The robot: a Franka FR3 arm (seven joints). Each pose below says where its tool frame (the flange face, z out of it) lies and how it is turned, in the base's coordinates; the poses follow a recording.
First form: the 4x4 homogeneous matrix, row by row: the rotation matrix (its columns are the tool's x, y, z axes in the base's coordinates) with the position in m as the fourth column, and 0 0 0 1 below. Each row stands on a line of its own.
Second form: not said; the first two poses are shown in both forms.
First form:
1:
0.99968 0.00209 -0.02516 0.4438
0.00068 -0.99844 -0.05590 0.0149
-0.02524 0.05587 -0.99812 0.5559
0 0 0 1
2:
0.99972 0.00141 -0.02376 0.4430
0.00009 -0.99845 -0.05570 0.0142
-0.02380 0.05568 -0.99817 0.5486
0 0 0 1
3:
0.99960 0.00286 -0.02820 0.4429
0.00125 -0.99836 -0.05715 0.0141
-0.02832 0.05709 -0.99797 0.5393
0 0 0 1
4:
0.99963 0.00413 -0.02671 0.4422
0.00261 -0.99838 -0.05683 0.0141
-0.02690 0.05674 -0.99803 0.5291
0 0 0 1
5:
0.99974 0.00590 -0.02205 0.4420
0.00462 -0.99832 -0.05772 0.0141
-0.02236 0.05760 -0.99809 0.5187
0 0 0 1
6:
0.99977 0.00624 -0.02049 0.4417
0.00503 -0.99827 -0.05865 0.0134
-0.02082 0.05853 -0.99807 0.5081
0 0 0 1
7:
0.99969 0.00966 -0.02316 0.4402
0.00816 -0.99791 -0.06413 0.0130
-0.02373 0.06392 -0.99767 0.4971
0 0 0 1
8:
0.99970 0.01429 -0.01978 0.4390
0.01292 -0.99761 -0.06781 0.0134
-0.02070 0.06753 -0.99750 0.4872
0 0 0 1
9:
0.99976 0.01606 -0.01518 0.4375
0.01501 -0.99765 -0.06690 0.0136
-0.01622 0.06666 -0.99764 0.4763
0 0 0 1
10:
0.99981 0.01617 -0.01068 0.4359
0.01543 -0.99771 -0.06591 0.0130
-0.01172 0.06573 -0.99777 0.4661
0 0 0 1
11:
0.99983 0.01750 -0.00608 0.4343
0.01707 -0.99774 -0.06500 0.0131
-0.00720 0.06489 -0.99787 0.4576
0 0 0 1
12:
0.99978 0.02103 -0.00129 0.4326
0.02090 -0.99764 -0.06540 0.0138
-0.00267 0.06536 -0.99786 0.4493
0 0 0 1
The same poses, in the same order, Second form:
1: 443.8 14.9 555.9 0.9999 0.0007 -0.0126 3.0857
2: 443.0 14.2 548.6 0.9999 0.0004 -0.0119 3.0859
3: 442.9 14.1 539.3 0.9999 0.0010 -0.0141 3.0844
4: 442.2 14.1 529.1 0.9999 0.0017 -0.0134 3.0848
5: 442.0 14.1 518.7 0.9999 0.0026 -0.0111 3.0839
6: 441.7 13.4 508.1 0.9999 0.0028 -0.0103 3.0830
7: 440.2 13.0 497.1 0.9999 0.0045 -0.0117 3.0775
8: 439.0 13.4 487.2 0.9999 0.0068 -0.0101 3.0739
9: 437.5 13.6 476.3 0.9999 0.0078 -0.0079 3.0748
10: 435.9 13.0 466.1 1.0000 0.0079 -0.0056 3.0757
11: 434.3 13.1 457.6 1.0000 0.0087 -0.0033 3.0766
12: 432.6 13.8 449.3 0.9999 0.0105 -0.0010 3.0762
